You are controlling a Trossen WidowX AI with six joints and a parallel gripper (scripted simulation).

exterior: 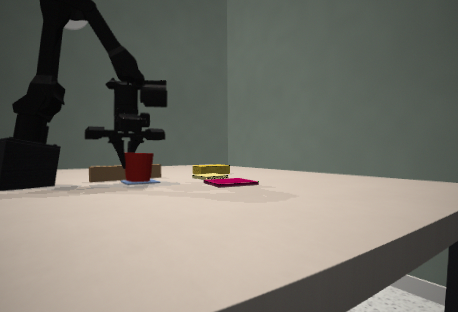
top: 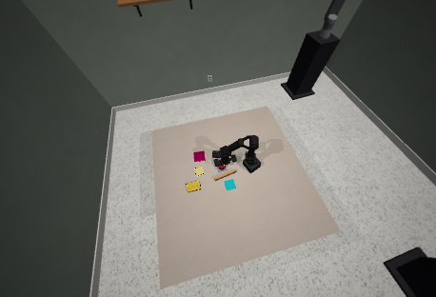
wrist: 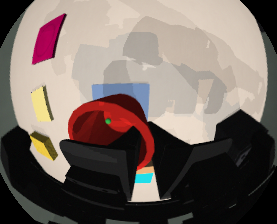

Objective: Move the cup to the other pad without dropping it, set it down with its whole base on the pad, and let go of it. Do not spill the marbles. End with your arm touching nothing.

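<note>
Now: the red cup 50 mm below my hand and 30 mm ahead of it. The rest, counted from my hand: wooden bar (90 mm to the left, 60 mm below, 20 mm ahead); green marble (60 mm below, 50 mm ahead).
</note>
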